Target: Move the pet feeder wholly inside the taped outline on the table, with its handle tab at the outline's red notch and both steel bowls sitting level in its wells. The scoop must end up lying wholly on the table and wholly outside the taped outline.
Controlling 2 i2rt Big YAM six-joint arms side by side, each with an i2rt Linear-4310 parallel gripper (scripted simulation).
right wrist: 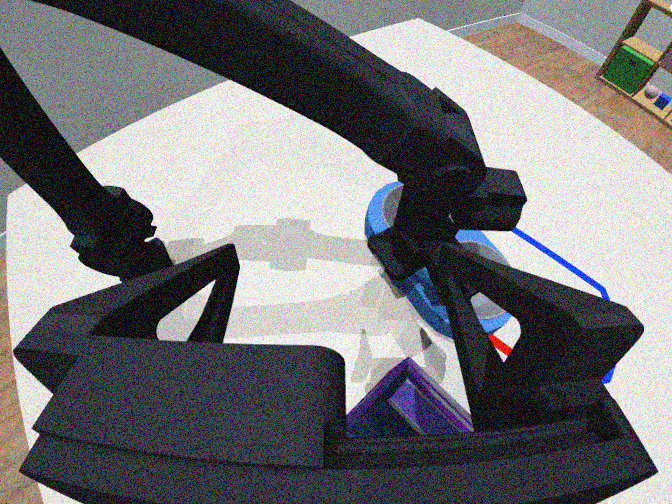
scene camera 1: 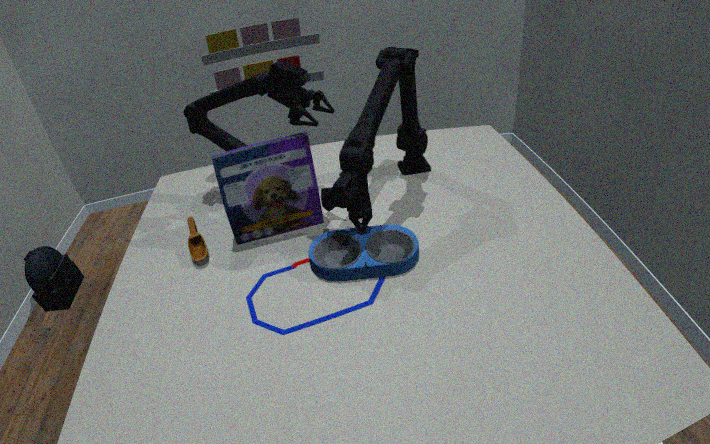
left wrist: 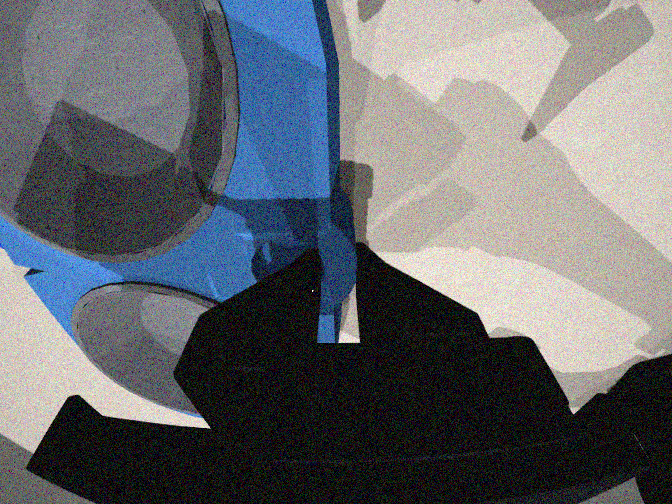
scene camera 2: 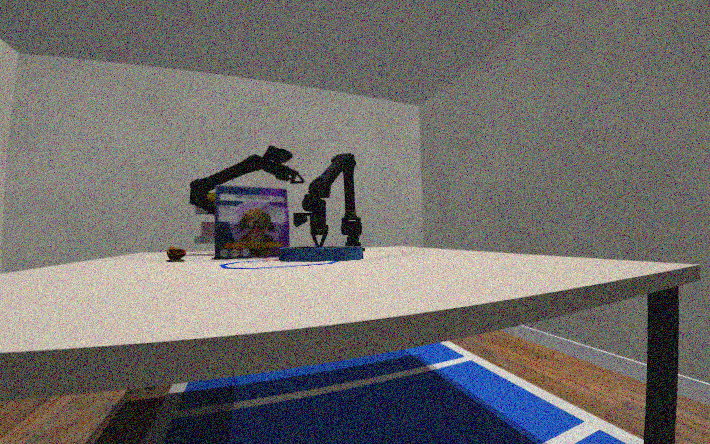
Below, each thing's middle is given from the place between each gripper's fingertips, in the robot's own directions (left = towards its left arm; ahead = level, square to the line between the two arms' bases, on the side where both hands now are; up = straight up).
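The blue pet feeder (scene camera 1: 365,267) is 34 cm below my right hand (scene camera 1: 326,118), 24 cm ahead of it and 4 cm to the left of it. As for the purple dog food box (right wrist: 410,402), I find it 21 cm to the right of my right hand, 21 cm below it and 1 cm ahead of it.
Measured from the blue pet feeder, my left gripper is 80 mm short of it, 30 mm above it and 10 mm to the left of it. The purple dog food box is 260 mm to the right of my left hand, 160 mm behind it and 100 mm above it.
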